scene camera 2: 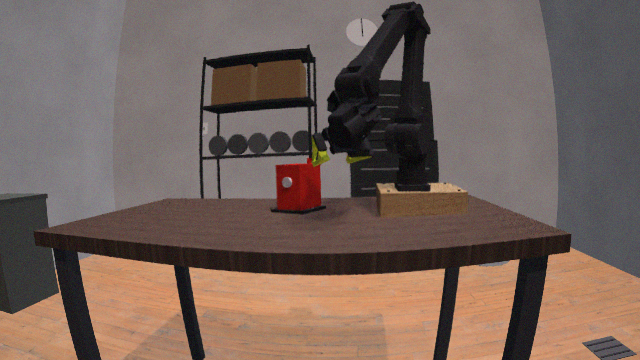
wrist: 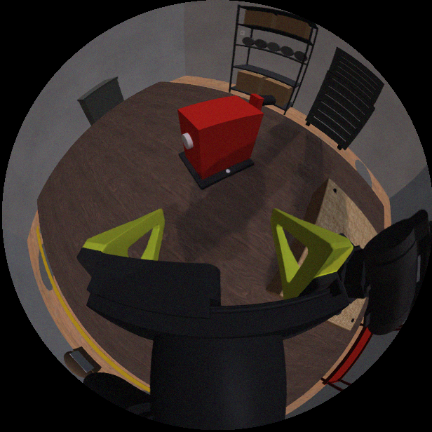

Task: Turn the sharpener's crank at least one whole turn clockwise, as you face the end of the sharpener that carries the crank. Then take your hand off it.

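Places are measured from the arm's base along level axes (x back, y up, z left), in millimetres.
Where they show: gripper, fingertip midpoint: (scene camera 2: pixel 330 163); arm's base, link origin: (scene camera 2: pixel 412 189).
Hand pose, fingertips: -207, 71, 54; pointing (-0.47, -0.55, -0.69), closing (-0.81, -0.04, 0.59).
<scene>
Each offset is from my fingertips to the centre of the thing, as dx, dy, dz. "*": to the spot under its first point. Level surfaces: height alone.
The red sharpener {* -91, -63, -81} (scene camera 2: pixel 298 187) (wrist: pixel 227 135) stands upright on its black base plate {* -92, -123, -76} (scene camera 2: pixel 298 210) (wrist: pixel 202 184). A pale round knob {* -120, -50, -84} (scene camera 2: pixel 287 182) (wrist: pixel 187 140) is on one end face. The crank's red arm (wrist: pixel 256 102) sticks up past the top at the opposite end, with its black handle (wrist: pixel 268 100) pointing away from the body. In the scene view a finger partly covers that end, and the handle is hard to make out. My gripper (scene camera 2: pixel 339 161) (wrist: pixel 217 214) is open and empty, above the table. In the wrist view both fingertips are apart from the sharpener, which lies beyond them.
The arm's wooden base block (scene camera 2: pixel 421 201) (wrist: pixel 345 212) stands on the dark table {dy -132} (scene camera 2: pixel 210 235) (wrist: pixel 115 165), to the right of the sharpener. A shelf rack (scene camera 2: pixel 260 104) (wrist: pixel 272 48) with boxes and a dark drawer cabinet (scene camera 2: pixel 362 178) (wrist: pixel 345 100) stand behind the table.
</scene>
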